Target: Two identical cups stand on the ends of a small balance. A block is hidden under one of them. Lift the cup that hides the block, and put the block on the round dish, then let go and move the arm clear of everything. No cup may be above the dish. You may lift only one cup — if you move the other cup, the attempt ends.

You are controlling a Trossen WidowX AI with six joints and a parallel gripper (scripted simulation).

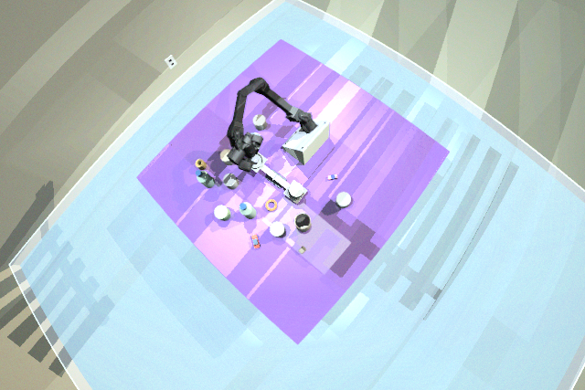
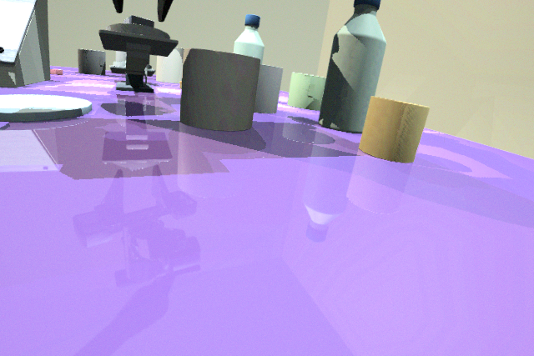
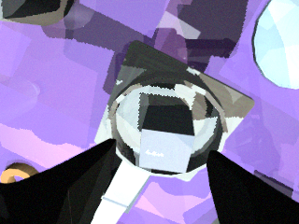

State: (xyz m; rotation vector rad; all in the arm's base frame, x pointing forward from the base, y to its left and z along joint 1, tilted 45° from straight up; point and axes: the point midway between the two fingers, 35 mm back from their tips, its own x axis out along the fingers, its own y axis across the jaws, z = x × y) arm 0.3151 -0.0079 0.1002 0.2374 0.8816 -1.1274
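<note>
Right now my gripper tip is 2 cm above the pale block. From my gripper tip the other things lie so: small balance (2 cm behind, 12 cm to the left, 8 cm below); tan cylinder (24 cm ahead, 22 cm to the right, 8 cm below); pale blue round dish (7 cm behind, 14 cm to the right, 10 cm below).
</note>
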